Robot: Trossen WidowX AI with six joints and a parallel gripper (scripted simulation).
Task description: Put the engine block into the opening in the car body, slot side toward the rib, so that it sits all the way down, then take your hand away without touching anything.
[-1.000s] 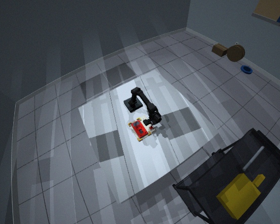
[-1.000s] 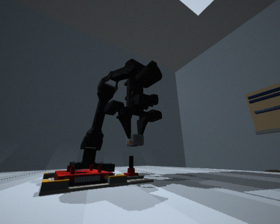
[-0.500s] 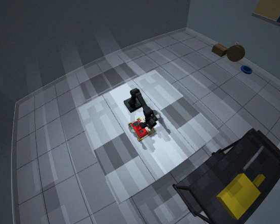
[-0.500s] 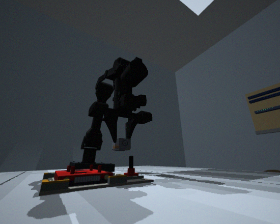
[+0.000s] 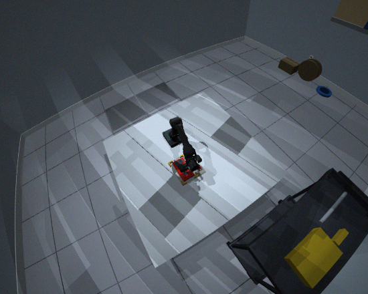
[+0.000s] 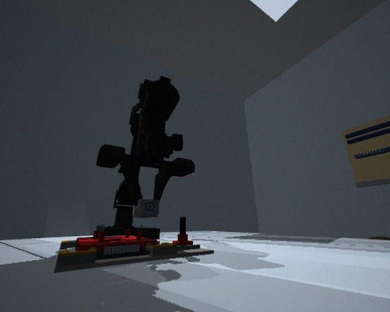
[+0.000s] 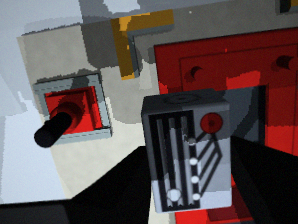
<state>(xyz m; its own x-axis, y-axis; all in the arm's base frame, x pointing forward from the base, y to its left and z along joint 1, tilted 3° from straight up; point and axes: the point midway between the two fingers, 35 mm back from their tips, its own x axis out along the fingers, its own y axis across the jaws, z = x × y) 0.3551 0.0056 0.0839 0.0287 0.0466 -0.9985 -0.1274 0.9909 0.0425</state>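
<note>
The black upright post lies 80 mm to the left of my gripper tip and 50 mm below it. Round my gripper tip: engine block: 10 mm below.
</note>
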